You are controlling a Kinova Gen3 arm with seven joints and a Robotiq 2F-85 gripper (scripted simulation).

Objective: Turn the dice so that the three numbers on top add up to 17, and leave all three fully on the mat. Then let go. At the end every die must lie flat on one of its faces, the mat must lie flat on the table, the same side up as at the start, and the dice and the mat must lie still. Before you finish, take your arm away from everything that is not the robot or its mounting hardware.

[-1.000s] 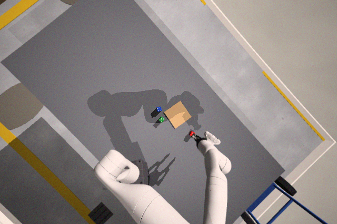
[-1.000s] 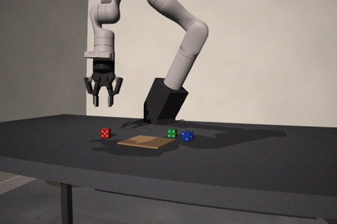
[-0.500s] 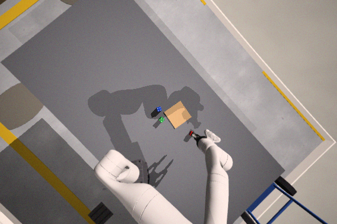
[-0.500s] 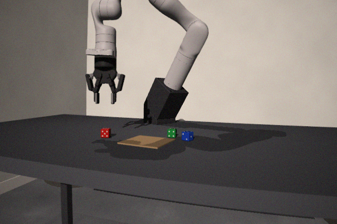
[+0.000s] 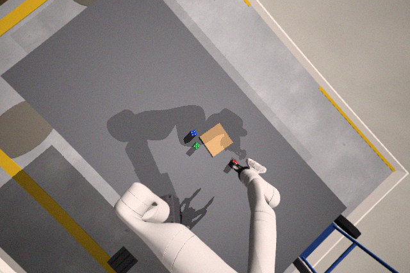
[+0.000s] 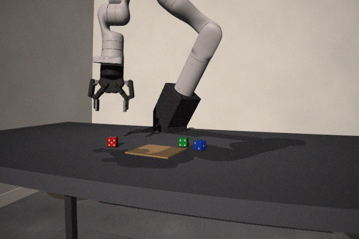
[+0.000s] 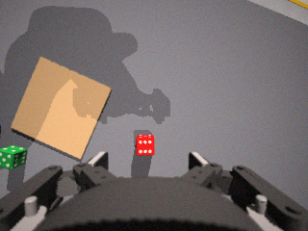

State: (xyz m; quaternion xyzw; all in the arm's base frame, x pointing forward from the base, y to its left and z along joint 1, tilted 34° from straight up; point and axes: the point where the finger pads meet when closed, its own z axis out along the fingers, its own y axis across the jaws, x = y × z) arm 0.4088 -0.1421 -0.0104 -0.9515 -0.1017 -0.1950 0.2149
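Right now my hand is 10 mm past the red die and 110 mm above it. Round my hand: green die: 100 mm behind, 220 mm to the left, 110 mm below; then tan mat: 10 mm ahead, 170 mm to the left, 120 mm below; then blue die: 70 mm behind, 280 mm to the left, 110 mm below.
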